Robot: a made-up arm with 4 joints.
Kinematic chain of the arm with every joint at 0, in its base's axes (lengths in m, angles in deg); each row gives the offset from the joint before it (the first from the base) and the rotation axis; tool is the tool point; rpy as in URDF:
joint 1: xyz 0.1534 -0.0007 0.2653 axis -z
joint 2: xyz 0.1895 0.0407 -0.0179 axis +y
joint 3: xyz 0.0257 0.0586 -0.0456 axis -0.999 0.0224 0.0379
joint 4: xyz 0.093 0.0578 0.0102 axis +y
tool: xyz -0.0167 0.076 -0.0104 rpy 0 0 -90
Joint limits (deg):
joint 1: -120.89..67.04
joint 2: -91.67..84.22
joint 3: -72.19..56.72
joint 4: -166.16..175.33
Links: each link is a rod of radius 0.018 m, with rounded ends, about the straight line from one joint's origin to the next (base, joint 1, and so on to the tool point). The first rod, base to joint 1, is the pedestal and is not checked.
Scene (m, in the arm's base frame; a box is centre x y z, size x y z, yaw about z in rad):
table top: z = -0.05
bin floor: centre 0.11 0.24 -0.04 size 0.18 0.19 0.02 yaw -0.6
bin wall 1: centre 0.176 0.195 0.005 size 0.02 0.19 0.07 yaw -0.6
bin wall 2: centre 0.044 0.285 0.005 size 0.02 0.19 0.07 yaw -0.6
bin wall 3: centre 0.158 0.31 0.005 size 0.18 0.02 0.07 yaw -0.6
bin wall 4: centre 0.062 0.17 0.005 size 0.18 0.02 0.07 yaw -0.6
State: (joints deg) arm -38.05 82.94 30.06 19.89
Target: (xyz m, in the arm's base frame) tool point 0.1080 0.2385 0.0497
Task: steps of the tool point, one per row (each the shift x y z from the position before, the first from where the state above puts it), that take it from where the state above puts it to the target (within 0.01 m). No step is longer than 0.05 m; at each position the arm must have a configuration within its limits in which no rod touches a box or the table.
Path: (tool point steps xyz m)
1: -0.0060 -0.0077 -0.0188
2: -0.0005 -0.0044 -0.0202
3: 0.0045 0.0006 -0.0196
4: 0.0081 0.0068 -0.0172
5: 0.0099 0.0134 -0.0128

